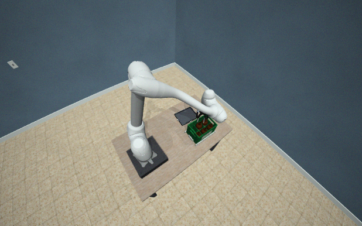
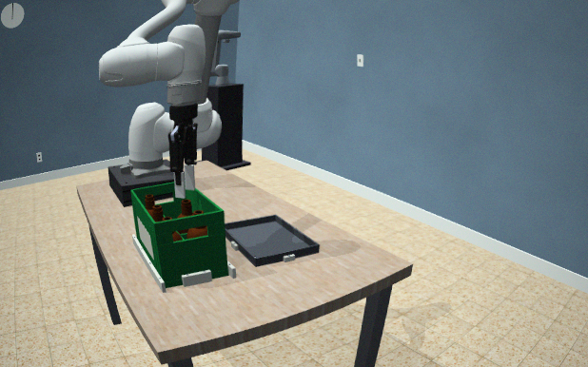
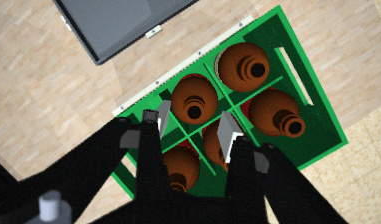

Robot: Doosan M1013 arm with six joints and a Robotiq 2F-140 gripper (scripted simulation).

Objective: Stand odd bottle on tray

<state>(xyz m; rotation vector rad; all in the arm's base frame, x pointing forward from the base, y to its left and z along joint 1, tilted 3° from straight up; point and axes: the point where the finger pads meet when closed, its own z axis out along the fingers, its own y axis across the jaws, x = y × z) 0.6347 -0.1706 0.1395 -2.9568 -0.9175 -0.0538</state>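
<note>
The green crate is 1 cm behind my hand, 4 cm to the right of it and 13 cm below it. Round my hand: dark tray 5 cm ahead, 23 cm to the left, 20 cm below; brown bottle 9 cm ahead, 2 cm to the right, 13 cm below.
</note>
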